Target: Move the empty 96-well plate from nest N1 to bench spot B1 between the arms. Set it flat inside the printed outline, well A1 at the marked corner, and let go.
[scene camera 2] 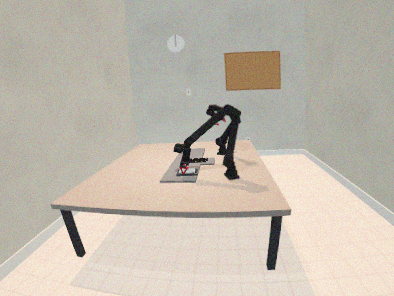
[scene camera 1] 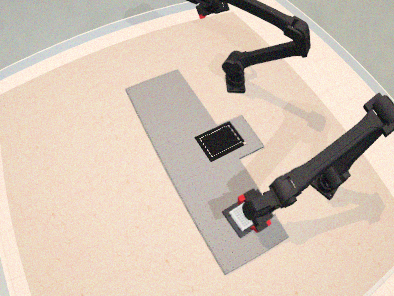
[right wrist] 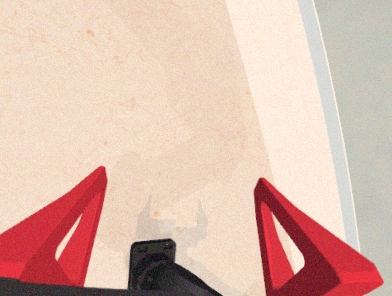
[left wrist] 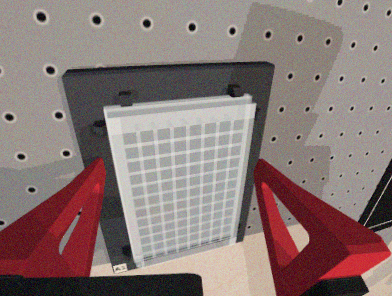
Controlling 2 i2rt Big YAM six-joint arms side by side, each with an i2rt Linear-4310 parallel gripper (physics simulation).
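Frame: origin at the left arm's base, x right, y down, z ahead, level; millimetres.
Seen in the pictures: left gripper, fingertip midpoint: (scene camera 2: 184,170) (left wrist: 182,165); right gripper, fingertip midpoint: (scene camera 2: 222,123) (scene camera 1: 215,11) (right wrist: 183,179); left arm's base, origin of the base link: (scene camera 2: 231,176) (scene camera 1: 324,185); right arm's base, origin of the base link: (scene camera 2: 222,153) (scene camera 1: 235,83) (right wrist: 150,270).
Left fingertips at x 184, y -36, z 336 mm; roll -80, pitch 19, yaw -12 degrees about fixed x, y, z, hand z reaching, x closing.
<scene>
Pixels of each thing's top centre, then the offset from my left fingertips to it. "*": a spot on its surface instead. Level surfaces: height alone.
- empty 96-well plate, middle of its top: (left wrist: 188,198) (scene camera 1: 250,211) (scene camera 2: 187,169) dx -4, dy -4, dz -25 mm
- dark nest N1, middle of its top: (left wrist: 186,194) (scene camera 1: 250,211) (scene camera 2: 187,170) dx -4, dy +1, dz -25 mm
- black pad, surface spot: (scene camera 1: 220,141) * dx +270, dy +21, dz -186 mm
- grey perforated board, its level: dy +23 mm
The empty 96-well plate (scene camera 1: 240,217) (scene camera 2: 188,171) (left wrist: 182,185) is pale and clear. It sits in the dark nest N1 (left wrist: 170,82), whose A1 label (left wrist: 120,268) is at the lower left in the left wrist view. My left gripper (scene camera 1: 255,212) (scene camera 2: 184,170) (left wrist: 182,165) is open, with one red finger on each side of the plate and a gap at each. The black pad (scene camera 1: 220,141) of spot B1 carries a white outline, with a small pale mark at its right corner. My right gripper (right wrist: 183,179) is open and empty, high over the table's far edge.
A grey perforated board (scene camera 1: 165,110) (left wrist: 30,90) lies under the nest and pad. The right arm's base (scene camera 1: 235,82) stands above the pad in scene camera 1, and the left arm's base (scene camera 1: 330,184) stands to the right of the board. The left forearm (scene camera 1: 325,162) reaches over the board's edge.
</scene>
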